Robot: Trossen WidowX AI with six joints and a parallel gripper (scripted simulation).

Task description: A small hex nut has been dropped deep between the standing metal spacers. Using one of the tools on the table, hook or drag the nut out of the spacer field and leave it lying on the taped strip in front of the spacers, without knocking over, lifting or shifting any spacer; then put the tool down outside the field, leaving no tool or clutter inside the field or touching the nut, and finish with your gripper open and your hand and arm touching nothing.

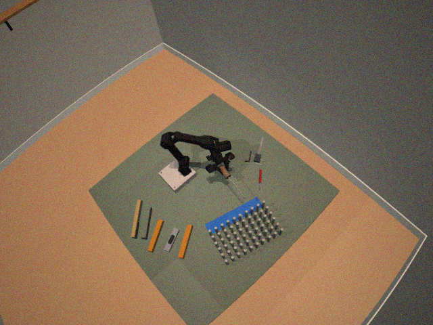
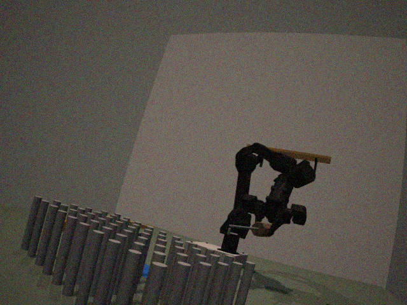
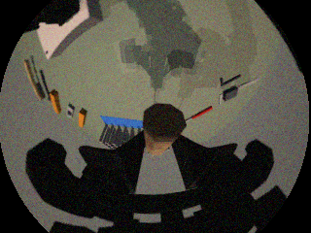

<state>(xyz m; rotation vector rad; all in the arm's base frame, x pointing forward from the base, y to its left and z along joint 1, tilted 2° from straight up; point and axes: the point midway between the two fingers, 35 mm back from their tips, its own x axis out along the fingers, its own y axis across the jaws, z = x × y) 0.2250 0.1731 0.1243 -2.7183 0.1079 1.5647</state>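
Right now the hook tool is 10 cm ahead of my gripper tip and 1 cm to the right of it. From my gripper tip the other things lie so: blue taped strip 21 cm ahead, 15 cm below, 10 cm to the right; then red-handled screwdriver 17 cm to the left, 14 cm below, 14 cm ahead; then grey block 52 cm to the right, 14 cm below, 9 cm ahead.
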